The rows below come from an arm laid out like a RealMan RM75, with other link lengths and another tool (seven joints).
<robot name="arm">
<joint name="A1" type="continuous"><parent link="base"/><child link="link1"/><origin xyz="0.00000 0.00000 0.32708"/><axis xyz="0 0 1"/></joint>
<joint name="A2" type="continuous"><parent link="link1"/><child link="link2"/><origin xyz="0.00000 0.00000 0.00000"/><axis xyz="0 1 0"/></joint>
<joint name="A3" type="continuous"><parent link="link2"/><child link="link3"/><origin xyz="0.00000 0.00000 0.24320"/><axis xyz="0 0 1"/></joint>
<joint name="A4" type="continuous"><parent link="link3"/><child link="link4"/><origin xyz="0.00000 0.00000 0.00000"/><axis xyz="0 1 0"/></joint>
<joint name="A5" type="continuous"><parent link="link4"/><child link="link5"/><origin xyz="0.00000 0.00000 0.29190"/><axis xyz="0 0 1"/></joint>
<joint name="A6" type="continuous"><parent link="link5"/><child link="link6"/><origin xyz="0.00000 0.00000 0.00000"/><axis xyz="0 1 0"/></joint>
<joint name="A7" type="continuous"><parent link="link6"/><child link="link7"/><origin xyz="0.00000 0.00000 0.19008"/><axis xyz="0 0 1"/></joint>
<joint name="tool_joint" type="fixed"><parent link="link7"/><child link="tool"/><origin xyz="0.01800 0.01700 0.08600" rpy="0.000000 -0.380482 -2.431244"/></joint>
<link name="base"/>
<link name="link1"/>
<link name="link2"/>
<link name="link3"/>
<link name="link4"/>
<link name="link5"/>
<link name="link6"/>
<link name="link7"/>
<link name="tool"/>
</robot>
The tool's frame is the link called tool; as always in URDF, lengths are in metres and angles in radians. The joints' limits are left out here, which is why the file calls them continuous.
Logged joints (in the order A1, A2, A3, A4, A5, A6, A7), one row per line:
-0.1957 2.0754 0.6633 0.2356 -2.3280 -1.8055 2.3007
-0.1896 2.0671 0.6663 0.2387 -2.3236 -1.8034 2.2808
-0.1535 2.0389 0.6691 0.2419 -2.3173 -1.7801 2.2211
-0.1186 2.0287 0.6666 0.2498 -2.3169 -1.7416 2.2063
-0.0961 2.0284 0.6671 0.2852 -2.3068 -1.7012 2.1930
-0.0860 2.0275 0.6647 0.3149 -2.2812 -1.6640 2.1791
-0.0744 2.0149 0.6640 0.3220 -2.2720 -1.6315 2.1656
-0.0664 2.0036 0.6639 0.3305 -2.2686 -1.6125 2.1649
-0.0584 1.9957 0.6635 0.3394 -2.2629 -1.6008 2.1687
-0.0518 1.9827 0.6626 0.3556 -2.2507 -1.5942 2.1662
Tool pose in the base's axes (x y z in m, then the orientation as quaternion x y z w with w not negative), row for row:
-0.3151 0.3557 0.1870 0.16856 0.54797 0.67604 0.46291
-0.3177 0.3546 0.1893 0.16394 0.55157 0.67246 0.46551
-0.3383 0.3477 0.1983 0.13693 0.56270 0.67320 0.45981
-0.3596 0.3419 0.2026 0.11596 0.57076 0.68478 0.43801
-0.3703 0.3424 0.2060 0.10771 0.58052 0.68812 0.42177
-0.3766 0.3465 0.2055 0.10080 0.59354 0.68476 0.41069
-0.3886 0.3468 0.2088 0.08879 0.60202 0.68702 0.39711
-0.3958 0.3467 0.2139 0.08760 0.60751 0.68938 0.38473
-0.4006 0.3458 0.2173 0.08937 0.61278 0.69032 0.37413
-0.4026 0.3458 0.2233 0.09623 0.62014 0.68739 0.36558
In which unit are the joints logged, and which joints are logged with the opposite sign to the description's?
The joints are logged in radians. Opposite sign: A2.
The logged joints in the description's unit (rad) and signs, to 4 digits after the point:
-0.1957 -2.0754 0.6633 0.2356 -2.3280 -1.8055 2.3007
-0.1896 -2.0671 0.6663 0.2387 -2.3236 -1.8034 2.2808
-0.1535 -2.0389 0.6691 0.2419 -2.3173 -1.7801 2.2211
-0.1186 -2.0287 0.6666 0.2498 -2.3169 -1.7416 2.2063
-0.0961 -2.0284 0.6671 0.2852 -2.3068 -1.7012 2.1930
-0.0860 -2.0275 0.6647 0.3149 -2.2812 -1.6640 2.1791
-0.0744 -2.0149 0.6640 0.3220 -2.2720 -1.6315 2.1656
-0.0664 -2.0036 0.6639 0.3305 -2.2686 -1.6125 2.1649
-0.0584 -1.9957 0.6635 0.3394 -2.2629 -1.6008 2.1687
-0.0518 -1.9827 0.6626 0.3556 -2.2507 -1.5942 2.1662

